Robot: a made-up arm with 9 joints. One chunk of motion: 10 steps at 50 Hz.
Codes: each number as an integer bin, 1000 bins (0 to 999) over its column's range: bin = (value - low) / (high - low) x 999, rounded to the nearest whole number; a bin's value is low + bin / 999 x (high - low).
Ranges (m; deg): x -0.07..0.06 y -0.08..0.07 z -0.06..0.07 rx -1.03..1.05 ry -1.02..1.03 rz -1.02..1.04
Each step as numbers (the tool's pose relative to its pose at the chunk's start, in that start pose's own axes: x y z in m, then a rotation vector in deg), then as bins.
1 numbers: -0.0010 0.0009 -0.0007 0.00 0.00 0.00
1 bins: 530 539 456 495 497 495
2 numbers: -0.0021 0.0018 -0.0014 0.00 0.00 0.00
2 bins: 522 545 450 495 497 495
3 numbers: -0.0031 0.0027 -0.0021 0.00 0.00 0.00
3 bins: 514 551 445 495 497 495
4 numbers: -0.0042 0.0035 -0.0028 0.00 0.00 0.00
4 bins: 506 556 440 495 497 495
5 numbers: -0.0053 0.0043 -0.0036 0.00 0.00 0.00
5 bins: 497 561 433 495 497 495
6 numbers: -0.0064 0.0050 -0.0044 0.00 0.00 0.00
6 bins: 489 566 427 495 497 495
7 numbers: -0.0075 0.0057 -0.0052 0.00 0.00 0.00
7 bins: 480 571 421 495 497 495
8 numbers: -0.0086 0.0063 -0.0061 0.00 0.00 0.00
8 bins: 472 575 414 495 497 495
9 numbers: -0.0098 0.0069 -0.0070 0.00 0.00 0.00
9 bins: 463 579 407 495 497 495
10 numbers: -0.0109 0.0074 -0.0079 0.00 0.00 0.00
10 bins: 454 582 400 495 497 495
